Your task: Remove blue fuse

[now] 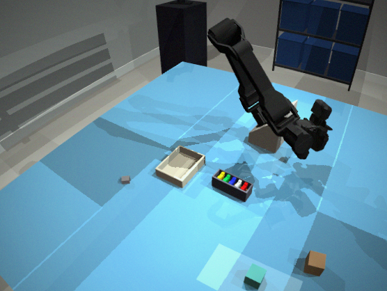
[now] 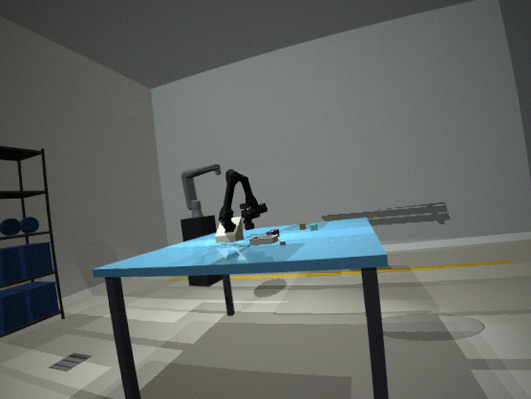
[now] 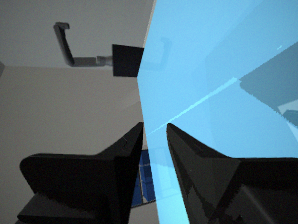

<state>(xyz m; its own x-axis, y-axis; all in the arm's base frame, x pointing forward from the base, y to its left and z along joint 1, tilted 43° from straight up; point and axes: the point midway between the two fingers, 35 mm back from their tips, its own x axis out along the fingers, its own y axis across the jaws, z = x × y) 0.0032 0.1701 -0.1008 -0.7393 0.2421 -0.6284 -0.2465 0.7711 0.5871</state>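
My gripper tip is 30 cm short of the blue fuse, 18 cm to the left of it and 9 cm above it. Also, from my gripper tip: green fuse 30 cm ahead, 20 cm to the right, 9 cm below; then white fuse 30 cm ahead, 16 cm to the right, 9 cm below; then red fuse 29 cm ahead, 14 cm to the right, 9 cm below.
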